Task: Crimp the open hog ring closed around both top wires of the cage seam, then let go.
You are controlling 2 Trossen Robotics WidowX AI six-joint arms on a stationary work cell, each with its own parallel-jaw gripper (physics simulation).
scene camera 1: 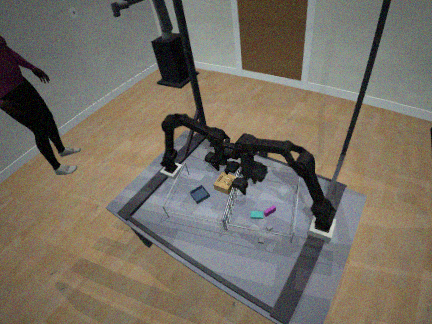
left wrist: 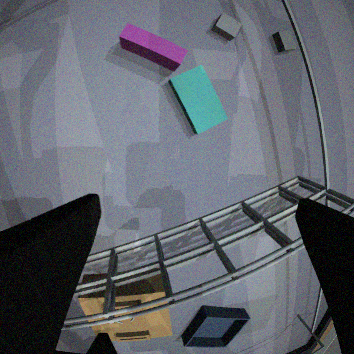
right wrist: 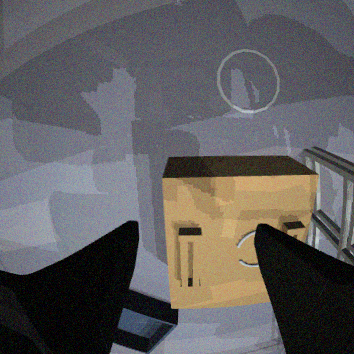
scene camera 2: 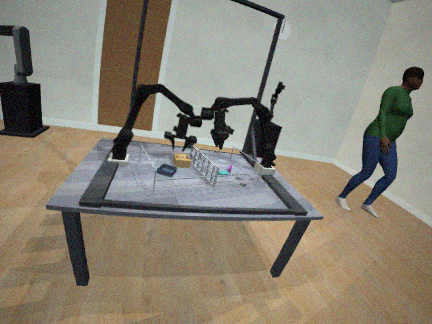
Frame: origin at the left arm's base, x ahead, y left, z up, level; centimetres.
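Seen in the pictures: left gripper, fingertip midpoint: (scene camera 1: 249, 189) (left wrist: 203, 207) (scene camera 2: 218, 148); right gripper, fingertip midpoint: (scene camera 1: 223, 172) (left wrist: 107, 346) (right wrist: 198, 232) (scene camera 2: 177, 151); left arm's base at its link origin: (scene camera 1: 323, 224) (scene camera 2: 265, 165); right arm's base at its link origin: (scene camera 1: 171, 168) (scene camera 2: 118, 157).
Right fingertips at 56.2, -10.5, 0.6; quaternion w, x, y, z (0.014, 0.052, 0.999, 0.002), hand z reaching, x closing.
Pixels of each thing's top centre, then the offset from my right fingertips to it, as dx, dy, dz.
- open hog ring at its top centre: (right wrist: 258, 249) -3.6, +2.8, -1.9
- tan block at its top centre: (right wrist: 242, 263) (left wrist: 127, 325) (scene camera 1: 224, 179) (scene camera 2: 182, 155) -2.5, +3.2, -1.3
- cage seam panel at its top centre: (left wrist: 224, 282) (scene camera 1: 231, 192) (scene camera 2: 204, 155) -11.9, +12.7, +3.9
- larger closed-looking ring at its top centre: (right wrist: 249, 80) -4.1, -6.9, -6.4
- dark blue tray at its top centre: (right wrist: 124, 330) (left wrist: 216, 333) (scene camera 2: 167, 168) (scene camera 1: 199, 192) +7.4, +14.8, -4.1
- magenta bar at its top centre: (left wrist: 153, 41) (scene camera 1: 270, 209) -30.9, +10.2, -3.1
- teal block at its top centre: (left wrist: 199, 98) (scene camera 1: 256, 214) -25.6, +14.3, -5.1
The open hog ring (right wrist: 243, 239) shows as a C-shaped arc at the tan block (right wrist: 225, 195) (scene camera 1: 224, 183) (scene camera 2: 182, 160) in the right wrist view, partly covered by a finger. The cage seam panel (scene camera 1: 229, 207) (scene camera 2: 205, 168) (left wrist: 217, 247) (right wrist: 347, 215) stands upright beside the block, with several wires along its top. My left gripper (scene camera 1: 248, 184) (scene camera 2: 220, 145) (left wrist: 203, 207) is wide open and empty above the seam. My right gripper (scene camera 1: 222, 166) (scene camera 2: 179, 147) (right wrist: 198, 232) is partly open and empty above the block. I cannot tell the two top wires apart from the others.
A larger closed-looking ring (right wrist: 218, 80) lies beyond the block. A dark blue tray (scene camera 1: 199, 194) (scene camera 2: 166, 170) stands beside it. Across the seam lie a magenta bar (scene camera 1: 270, 210) (left wrist: 155, 46), a teal block (scene camera 1: 257, 214) (left wrist: 200, 100) and two grey cubes (left wrist: 227, 27). Thin wire edges surround them.
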